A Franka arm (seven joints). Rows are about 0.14 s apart.
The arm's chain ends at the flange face. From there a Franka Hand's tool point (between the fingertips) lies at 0.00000 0.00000 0.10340 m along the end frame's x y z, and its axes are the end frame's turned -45 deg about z.
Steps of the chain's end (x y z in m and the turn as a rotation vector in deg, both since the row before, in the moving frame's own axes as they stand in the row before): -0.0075, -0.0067, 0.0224, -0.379, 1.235, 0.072; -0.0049, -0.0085, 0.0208, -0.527, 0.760, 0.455; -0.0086, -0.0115, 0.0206, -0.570, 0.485, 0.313; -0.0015, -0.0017, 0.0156, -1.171, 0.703, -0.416; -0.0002, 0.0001, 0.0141, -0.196, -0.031, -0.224; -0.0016, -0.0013, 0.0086, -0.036, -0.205, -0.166; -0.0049, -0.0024, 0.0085, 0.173, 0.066, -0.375
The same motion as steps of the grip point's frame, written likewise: 0.0005, -0.0080, 0.0224, -1.141, 0.605, 0.072; 0.0028, -0.0078, 0.0208, -0.910, 0.165, 0.455; 0.0019, -0.0129, 0.0206, -0.746, -0.060, 0.313; -0.0004, 0.0001, 0.0156, -1.325, -0.331, -0.416; -0.0005, 0.0001, 0.0141, -0.117, -0.161, -0.224; -0.0005, -0.0023, 0.0086, 0.120, -0.170, -0.166; -0.0015, -0.0053, 0.0085, 0.076, 0.169, -0.375
